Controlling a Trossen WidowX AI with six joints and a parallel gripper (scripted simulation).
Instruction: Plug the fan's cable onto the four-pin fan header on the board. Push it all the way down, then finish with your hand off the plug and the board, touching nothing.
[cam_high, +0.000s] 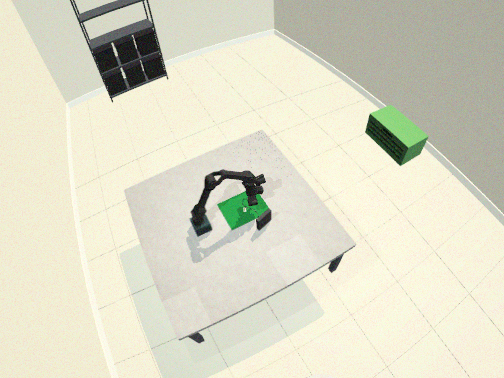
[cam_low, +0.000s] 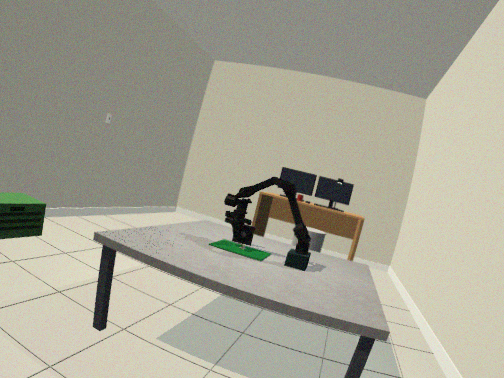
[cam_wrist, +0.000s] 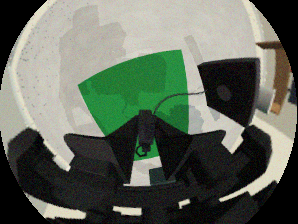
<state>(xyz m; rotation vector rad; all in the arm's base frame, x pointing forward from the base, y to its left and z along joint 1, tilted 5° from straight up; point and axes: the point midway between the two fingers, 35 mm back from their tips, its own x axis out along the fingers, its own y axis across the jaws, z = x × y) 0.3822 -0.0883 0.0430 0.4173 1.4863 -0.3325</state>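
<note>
The black plug lies 10 mm behind my gripper tip and 10 mm above it. From my gripper tip the other things lie so: black fan: 30 mm behind, 160 mm to the right, 10 mm below; white header: 60 mm behind, 70 mm below; green circuit board: 50 mm behind, 30 mm to the left, 80 mm below.
</note>
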